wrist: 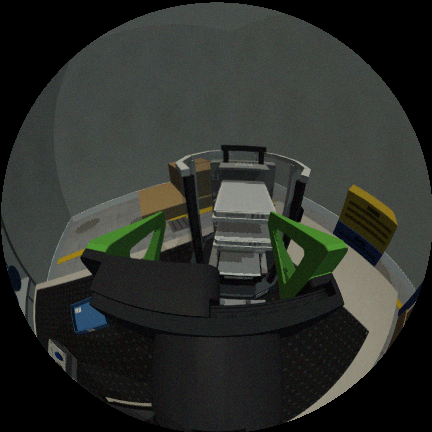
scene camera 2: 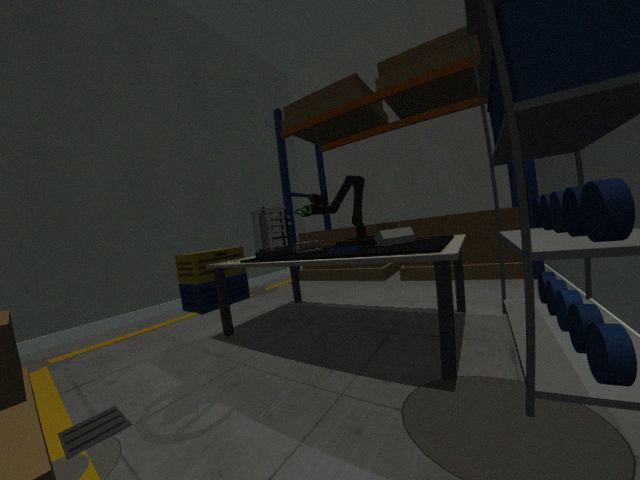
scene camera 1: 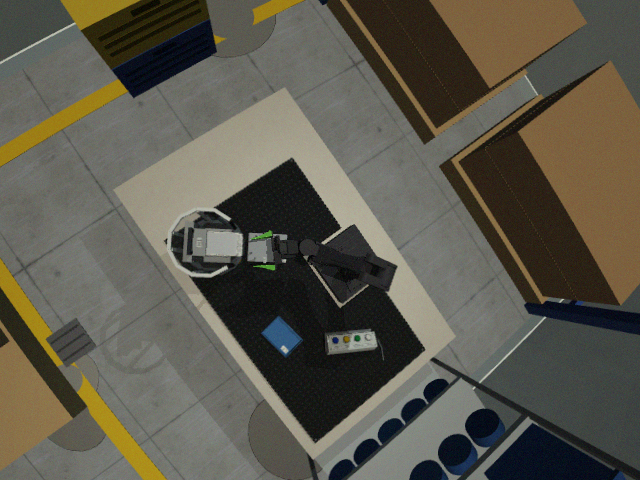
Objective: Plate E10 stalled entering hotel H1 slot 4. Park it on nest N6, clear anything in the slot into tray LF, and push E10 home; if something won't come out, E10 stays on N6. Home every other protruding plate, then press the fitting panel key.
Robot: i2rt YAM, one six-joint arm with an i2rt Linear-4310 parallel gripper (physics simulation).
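Places are measured from the arm's base along level axes (x ahead, y left, z up), in millimetres.
Pixels of known places: gripper, between the fingertips: (wrist: pixel 216 217) (scene camera 2: pixel 296 210) (scene camera 1: pixel 252 252); arm's base, origin of its link: (scene camera 2: pixel 362 238).
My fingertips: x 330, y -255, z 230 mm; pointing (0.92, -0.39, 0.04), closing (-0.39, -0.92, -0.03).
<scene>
Ahead of a thing's pixels: the offset from my fingertips to its top centre. "spot": to the spot under its first point. Level surfaces: height alone.
Hotel H1 {111 mm right, 126 mm ahead, 41 mm up} (scene camera 1: pixel 199 242) (scene camera 2: pixel 267 229) (wrist: pixel 192 220) stands at the mat's left edge in scene camera 1. In the wrist view its plates are stacked: a top white plate {83 mm right, 85 mm ahead, 26 mm down} (wrist: pixel 244 197), a middle plate {80 mm right, 77 mm ahead, 67 mm down} (wrist: pixel 242 231) and a lower plate {78 mm right, 76 mm ahead, 148 mm down} (wrist: pixel 240 262). Labels and slot numbers are not readable. My gripper (scene camera 1: pixel 256 251) (scene camera 2: pixel 299 210) (wrist: pixel 216 217) is open and empty, facing the hotel, with its fingers apart in front of the plates. It hangs over the grey nest N6 {4 mm left, 63 mm back, 192 mm down} (scene camera 1: pixel 252 248), which it partly hides. Blue tray LF {376 mm left, 64 mm ahead, 250 mm down} (scene camera 1: pixel 281 333) (wrist: pixel 90 316) and the key panel {552 mm left, 186 mm back, 184 mm down} (scene camera 1: pixel 351 349) (wrist: pixel 52 348) lie on the mat.
The hotel's clear ring guard {spot: 161 mm right, 229 mm ahead, 22 mm up} (scene camera 1: pixel 168 242) surrounds the plates, and two dark front posts flank the opening. The arm's base plate (scene camera 1: pixel 353 235) sits at the mat's right edge. Yellow and blue crates (scene camera 1: pixel 155 46) (scene camera 2: pixel 211 263) (wrist: pixel 367 217) stand on the floor beyond the table {281 mm down} (scene camera 1: pixel 279 108).
</scene>
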